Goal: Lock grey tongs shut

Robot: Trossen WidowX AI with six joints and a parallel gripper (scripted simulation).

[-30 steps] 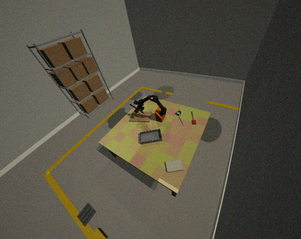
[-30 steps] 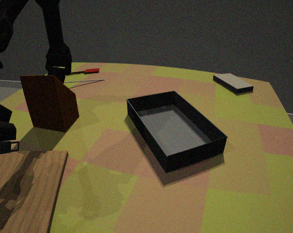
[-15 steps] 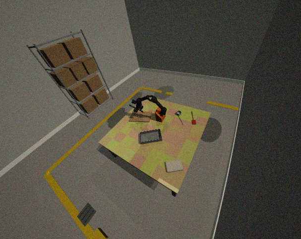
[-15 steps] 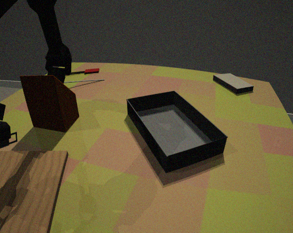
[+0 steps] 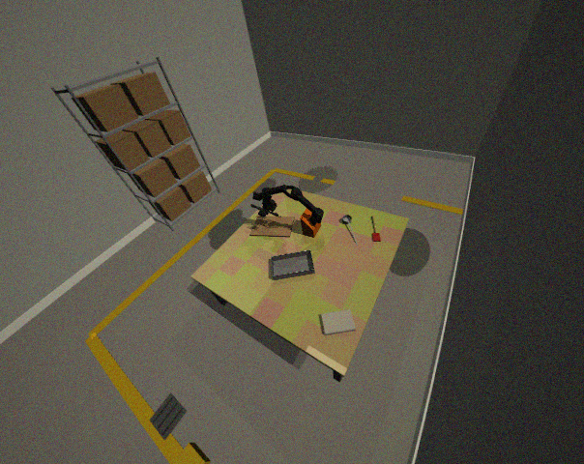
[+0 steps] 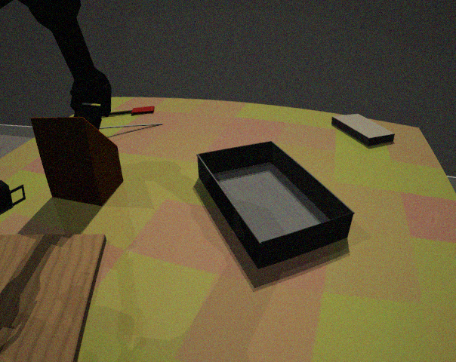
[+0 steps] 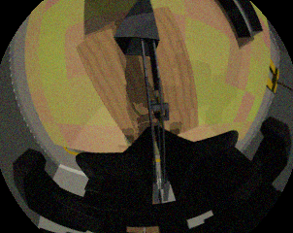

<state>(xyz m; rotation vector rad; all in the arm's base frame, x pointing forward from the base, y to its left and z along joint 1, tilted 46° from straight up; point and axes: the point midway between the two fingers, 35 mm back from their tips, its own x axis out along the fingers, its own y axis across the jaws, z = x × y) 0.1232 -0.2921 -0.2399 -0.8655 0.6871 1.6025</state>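
Right now my gripper tip is 13 cm above the board and 2 cm to the right of it. Also, from my gripper tip: grey slab (90 cm to the left, 49 cm ahead, 13 cm below); then roasting tin (43 cm to the left, 28 cm ahead, 11 cm below).
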